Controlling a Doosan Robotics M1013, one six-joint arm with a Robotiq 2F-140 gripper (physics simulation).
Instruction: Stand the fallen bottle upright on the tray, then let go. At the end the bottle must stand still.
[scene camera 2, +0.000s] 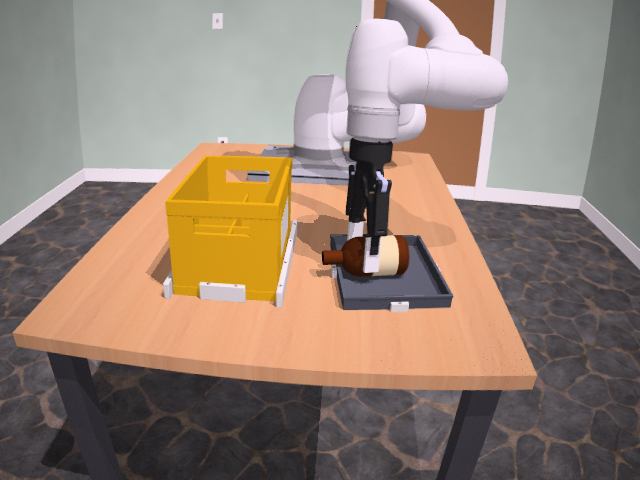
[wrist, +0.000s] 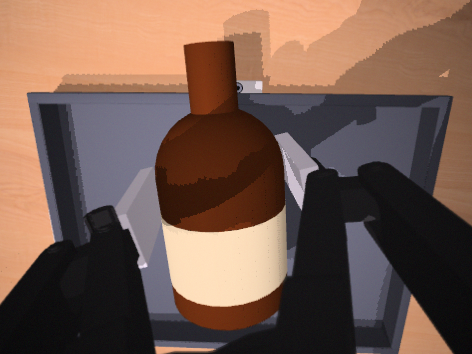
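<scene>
The brown bottle with a cream label lies on its side over the tray, its neck pointing at the yellow crate and reaching past the tray's near-crate rim. Whether it touches the tray floor I cannot tell. The dark grey tray lies flat on the table. My gripper points down and is shut on the bottle, one pale pad on each side of its body, around the shoulder and the label's edge. The far pad is partly hidden behind the bottle in the scene view.
A tall yellow crate stands to the left of the tray, with white brackets along its foot. Small white blocks sit against the tray's outside. The robot's base stands at the back of the wooden table.
</scene>
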